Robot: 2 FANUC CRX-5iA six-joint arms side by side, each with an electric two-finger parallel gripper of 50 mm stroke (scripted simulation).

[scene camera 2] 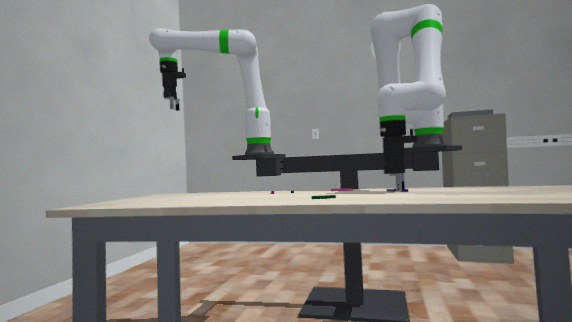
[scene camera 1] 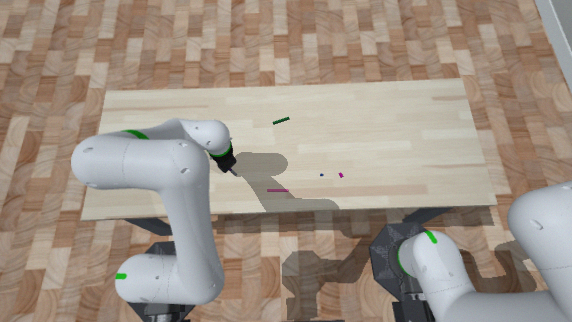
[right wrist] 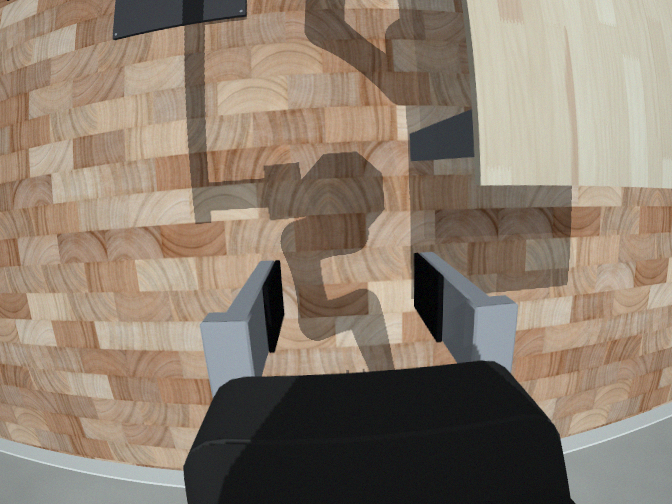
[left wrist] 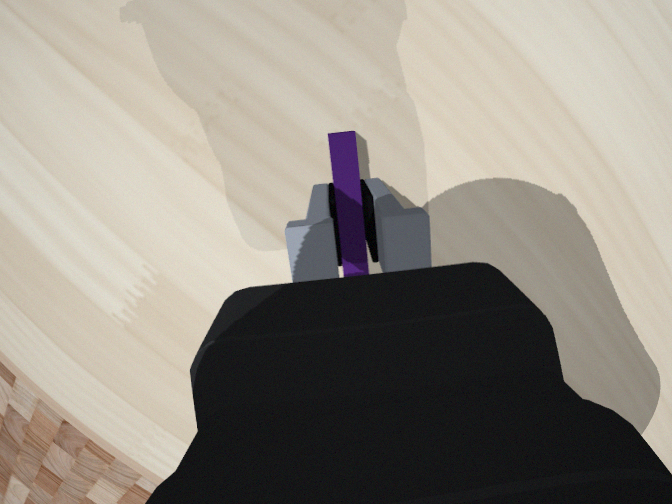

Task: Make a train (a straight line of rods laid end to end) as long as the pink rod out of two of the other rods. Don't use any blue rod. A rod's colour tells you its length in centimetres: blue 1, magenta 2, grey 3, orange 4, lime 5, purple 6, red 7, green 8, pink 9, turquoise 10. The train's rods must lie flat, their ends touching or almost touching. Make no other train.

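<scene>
Purple rod [left wrist: 343,149] visible; in the right wrist view the rod is out of frame. My right gripper [right wrist: 348,284] visible. My left gripper [scene camera 2: 400,190] visible, the left gripper [left wrist: 349,208] likewise.
</scene>
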